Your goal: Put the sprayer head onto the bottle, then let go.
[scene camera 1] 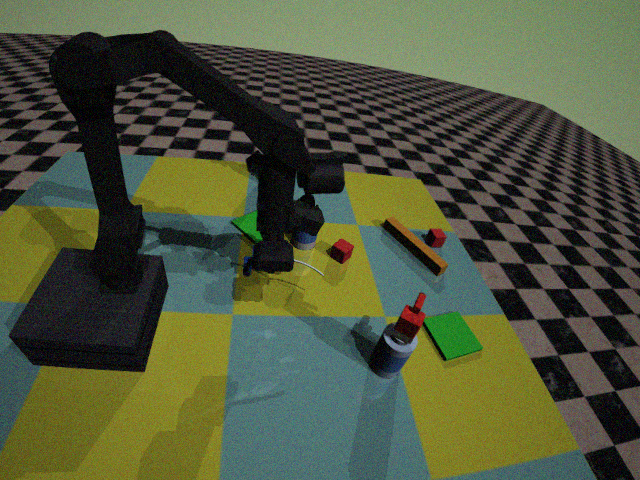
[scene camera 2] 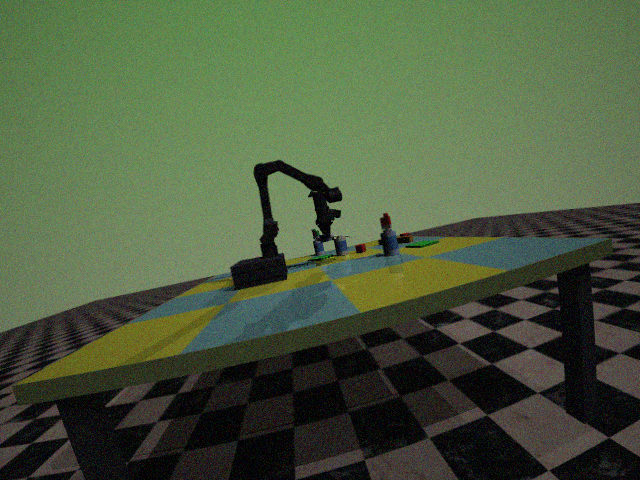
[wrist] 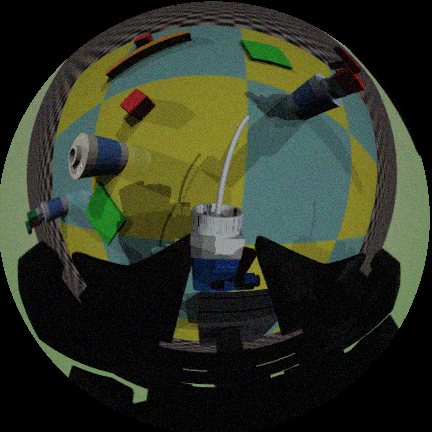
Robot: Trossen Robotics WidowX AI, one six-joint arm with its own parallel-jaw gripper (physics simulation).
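Seen in the pictures: gripper, fingertip midpoint: (scene camera 2: 328, 238) (wrist: 225, 240); arm's base, origin of the base link: (scene camera 1: 121, 279) (scene camera 2: 269, 256) (wrist: 226, 331).
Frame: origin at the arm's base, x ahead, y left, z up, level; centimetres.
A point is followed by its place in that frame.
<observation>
The blue and white sprayer head (scene camera 1: 247, 265) {z 3.4, x 22.8, y -0.3 cm} (wrist: 218, 250) {z 4.5, x 27.9, y 2.0 cm} lies on its side between the fingers of my gripper (scene camera 1: 273, 262) {z 2.3, x 27.3, y 1.3 cm} (scene camera 2: 324, 236) {z 2.3, x 27.3, y 1.3 cm} (wrist: 225, 240) {z 2.3, x 27.3, y 1.3 cm}. The gripper is shut on it and holds it above the table, with its shadow apart from it. Its thin curved tube points away from the arm's base. The open bottle (scene camera 1: 305, 239) {z -5.4, x 37.6, y 17.0 cm} (scene camera 2: 341, 245) {z -3.5, x 37.5, y 17.0 cm} (wrist: 107, 156) {z -3.5, x 37.1, y 17.1 cm}, with a blue band and a bare neck, stands upright beyond the gripper in scene camera 1. It is at the left in the wrist view. The arm hides its upper part in scene camera 1.
A bottle with a red sprayer (scene camera 1: 390, 356) {z -1.7, x 46.2, y -18.2 cm} (scene camera 2: 389, 241) {z -3.2, x 46.8, y -18.6 cm} (wrist: 312, 99) {z -2.6, x 46.1, y -13.7 cm} stands at the right. Another with a green sprayer (scene camera 2: 318, 246) {z -3.4, x 31.0, y 46.6 cm} (wrist: 54, 208) {z -3.5, x 31.6, y 46.5 cm} stands farther back. A red cube (scene camera 1: 341, 251) {z -5.3, x 45.8, y 12.4 cm} (wrist: 136, 104) {z -5.1, x 45.2, y 13.2 cm}, an orange bar (scene camera 1: 413, 246) {z -6.7, x 67.5, y 15.4 cm} and green tiles (scene camera 1: 452, 335) (wrist: 105, 215) lie around.
</observation>
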